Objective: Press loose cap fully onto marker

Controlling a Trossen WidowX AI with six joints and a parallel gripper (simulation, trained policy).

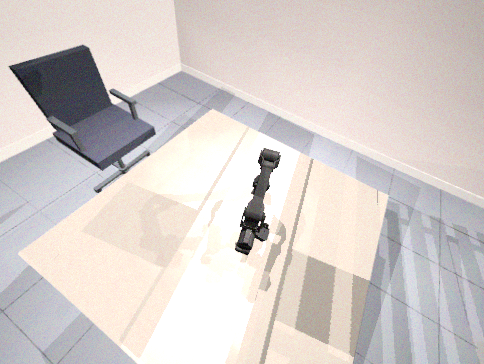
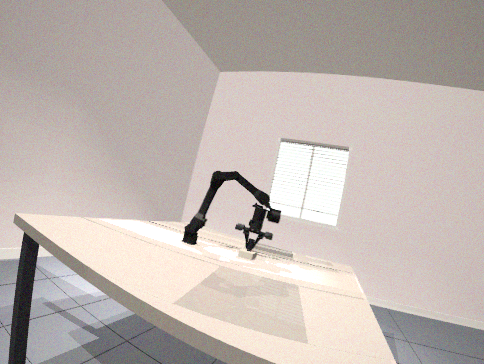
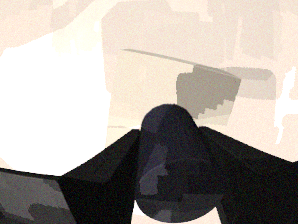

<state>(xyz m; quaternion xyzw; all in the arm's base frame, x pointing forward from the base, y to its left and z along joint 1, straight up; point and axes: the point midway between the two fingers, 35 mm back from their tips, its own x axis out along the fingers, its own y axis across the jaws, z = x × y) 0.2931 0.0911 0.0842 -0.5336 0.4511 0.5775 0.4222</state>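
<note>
Now: the dark cap 20 mm above my gripper tip. The rest, counted from my gripper tip: pale holder block 30 mm below.
</note>
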